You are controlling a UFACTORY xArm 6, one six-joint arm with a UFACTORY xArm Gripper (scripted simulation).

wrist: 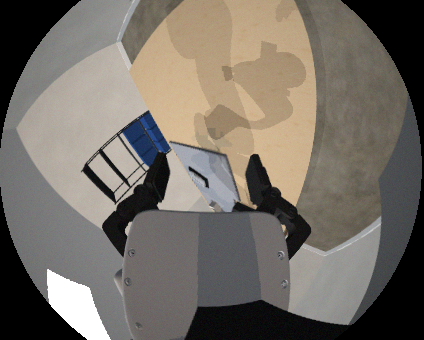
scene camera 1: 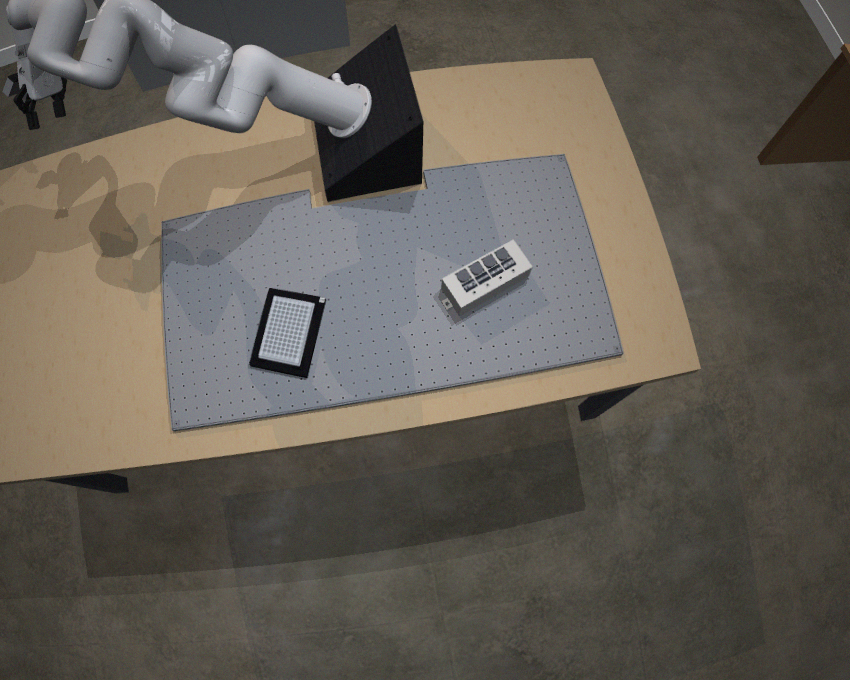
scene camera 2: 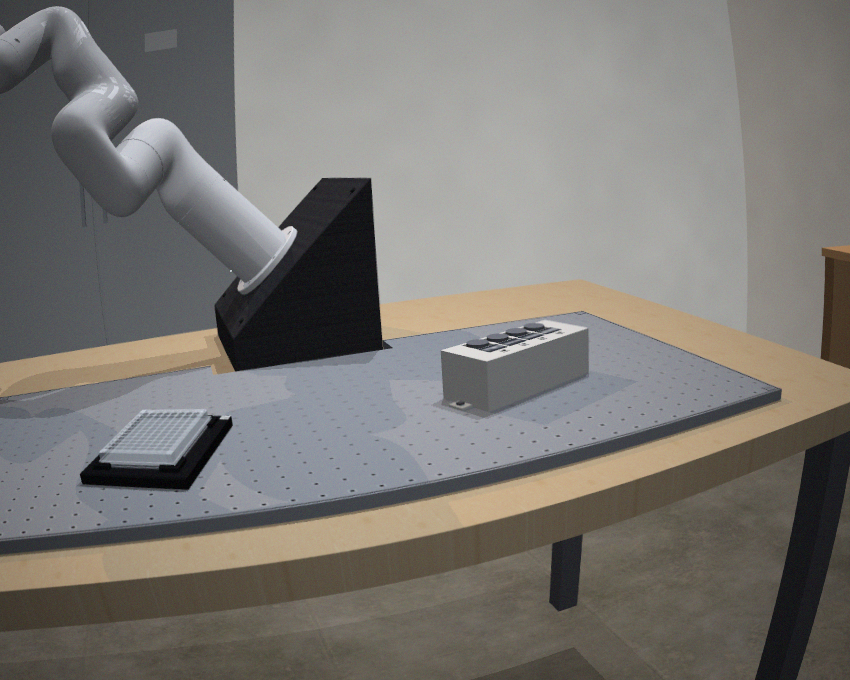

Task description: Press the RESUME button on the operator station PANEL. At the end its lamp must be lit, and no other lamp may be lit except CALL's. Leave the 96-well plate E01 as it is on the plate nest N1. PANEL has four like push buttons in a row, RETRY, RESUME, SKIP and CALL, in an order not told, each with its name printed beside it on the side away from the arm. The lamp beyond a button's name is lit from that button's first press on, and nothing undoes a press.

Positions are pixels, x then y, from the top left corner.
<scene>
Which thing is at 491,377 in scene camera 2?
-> An operator panel.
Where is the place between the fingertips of my gripper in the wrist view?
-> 207,162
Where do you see an operator panel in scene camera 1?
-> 464,297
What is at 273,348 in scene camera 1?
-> A 96-well plate E01.
</scene>
